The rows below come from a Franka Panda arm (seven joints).
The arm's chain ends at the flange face. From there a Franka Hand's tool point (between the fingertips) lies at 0.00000 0.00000 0.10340 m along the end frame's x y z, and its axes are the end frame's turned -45 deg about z.
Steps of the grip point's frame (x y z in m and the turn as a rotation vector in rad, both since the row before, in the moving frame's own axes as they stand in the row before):
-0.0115 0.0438 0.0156 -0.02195 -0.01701 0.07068
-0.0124 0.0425 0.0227 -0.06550 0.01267 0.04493
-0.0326 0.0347 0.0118 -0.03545 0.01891 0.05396
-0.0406 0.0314 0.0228 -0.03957 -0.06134 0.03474
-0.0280 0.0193 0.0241 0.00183 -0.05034 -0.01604
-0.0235 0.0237 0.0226 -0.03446 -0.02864 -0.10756
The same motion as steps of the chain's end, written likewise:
0.0226 0.0362 0.0156 -0.02755 0.00349 0.07068
0.0157 0.0348 0.0229 -0.03736 0.05527 0.04493
-0.0025 0.0463 0.0119 -0.01170 0.03844 0.05396
-0.0048 0.0436 0.0231 -0.07135 -0.01539 0.03474
-0.0024 0.0299 0.0242 -0.03430 -0.03689 -0.01604
-0.0005 0.0288 0.0227 -0.04462 0.00412 -0.10756

